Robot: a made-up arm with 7 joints.
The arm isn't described. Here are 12 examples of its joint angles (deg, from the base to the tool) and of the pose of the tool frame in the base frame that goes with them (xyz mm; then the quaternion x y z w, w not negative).
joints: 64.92 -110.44 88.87 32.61 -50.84 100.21 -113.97
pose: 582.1 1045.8 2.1 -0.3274 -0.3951 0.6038 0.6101
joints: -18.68 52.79 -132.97 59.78 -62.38 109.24 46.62
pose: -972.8 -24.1 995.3 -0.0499 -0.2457 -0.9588 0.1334
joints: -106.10 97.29 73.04 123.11 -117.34 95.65 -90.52
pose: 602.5 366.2 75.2 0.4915 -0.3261 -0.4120 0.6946
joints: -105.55 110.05 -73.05 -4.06 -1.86 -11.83 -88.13
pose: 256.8 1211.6 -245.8 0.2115 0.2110 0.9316 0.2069
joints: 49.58 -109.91 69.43 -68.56 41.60 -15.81 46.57
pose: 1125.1 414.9 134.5 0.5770 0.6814 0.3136 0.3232
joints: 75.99 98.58 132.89 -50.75 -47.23 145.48 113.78
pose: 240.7 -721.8 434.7 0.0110 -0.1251 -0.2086 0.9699
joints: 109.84 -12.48 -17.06 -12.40 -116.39 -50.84 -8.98
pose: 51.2 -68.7 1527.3 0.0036 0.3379 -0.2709 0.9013
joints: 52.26 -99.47 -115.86 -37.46 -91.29 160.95 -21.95
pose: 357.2 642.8 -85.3 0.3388 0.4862 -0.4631 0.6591
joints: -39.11 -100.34 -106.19 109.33 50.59 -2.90 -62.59
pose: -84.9 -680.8 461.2 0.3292 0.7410 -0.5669 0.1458
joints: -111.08 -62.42 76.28 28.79 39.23 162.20 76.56
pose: -281.0 -769.0 576.2 -0.3650 0.9159 -0.0805 0.1466
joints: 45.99 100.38 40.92 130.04 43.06 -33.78 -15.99
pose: -268.8 -10.1 552.1 -0.5328 0.2872 0.4166 0.6783
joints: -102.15 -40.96 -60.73 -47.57 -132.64 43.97 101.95
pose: 370.2 -746.1 1125.1 0.8782 0.3662 0.2999 0.0690
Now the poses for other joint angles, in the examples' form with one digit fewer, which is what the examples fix.
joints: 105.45 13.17 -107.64 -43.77 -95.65 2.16 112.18
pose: -440 -126 1372 -0.713 0.636 0.293 0.034
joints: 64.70 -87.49 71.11 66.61 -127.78 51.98 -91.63
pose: -48 1110 463 0.576 0.685 -0.439 0.073
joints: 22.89 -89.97 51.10 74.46 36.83 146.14 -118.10
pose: 729 364 -12 -0.427 0.112 0.211 0.872
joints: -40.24 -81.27 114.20 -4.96 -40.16 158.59 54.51
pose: 501 -770 380 0.568 -0.777 -0.204 0.178
